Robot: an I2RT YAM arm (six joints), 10 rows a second.
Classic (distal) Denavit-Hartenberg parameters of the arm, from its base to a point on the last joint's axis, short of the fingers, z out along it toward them. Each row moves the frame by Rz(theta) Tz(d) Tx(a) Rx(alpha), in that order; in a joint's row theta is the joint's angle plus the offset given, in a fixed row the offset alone. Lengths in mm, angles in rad.
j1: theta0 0; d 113.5; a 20; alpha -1.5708
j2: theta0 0; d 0; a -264; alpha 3.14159
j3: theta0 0.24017; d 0; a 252.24; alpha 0
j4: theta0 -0.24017; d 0; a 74; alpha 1.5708
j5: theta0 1.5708; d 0; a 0; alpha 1.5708
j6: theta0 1.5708; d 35.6; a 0; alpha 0
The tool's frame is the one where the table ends.
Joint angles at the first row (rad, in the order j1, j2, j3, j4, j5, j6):
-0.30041 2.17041 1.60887 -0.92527 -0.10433 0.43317
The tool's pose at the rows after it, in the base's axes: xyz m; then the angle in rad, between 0 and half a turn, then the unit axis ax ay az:
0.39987 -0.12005 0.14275 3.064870 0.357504 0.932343 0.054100
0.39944 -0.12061 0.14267 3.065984 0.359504 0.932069 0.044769
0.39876 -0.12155 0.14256 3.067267 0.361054 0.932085 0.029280
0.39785 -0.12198 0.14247 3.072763 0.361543 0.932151 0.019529
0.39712 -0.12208 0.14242 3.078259 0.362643 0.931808 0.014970
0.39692 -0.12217 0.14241 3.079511 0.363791 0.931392 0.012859
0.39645 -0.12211 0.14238 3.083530 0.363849 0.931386 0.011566
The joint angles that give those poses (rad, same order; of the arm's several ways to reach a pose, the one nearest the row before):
-0.30041 2.17040 1.60887 -0.92527 -0.10281 0.43622
-0.30041 2.17040 1.60888 -0.92757 -0.08412 0.43927
-0.30042 2.17039 1.60885 -0.93098 -0.05322 0.44079
-0.30042 2.17042 1.60888 -0.93785 -0.03414 0.44079
-0.30042 2.17041 1.60888 -0.94397 -0.02537 0.44270
-0.30041 2.17041 1.60890 -0.94551 -0.02117 0.44499
-0.30041 2.17038 1.60886 -0.94969 -0.01888 0.44499

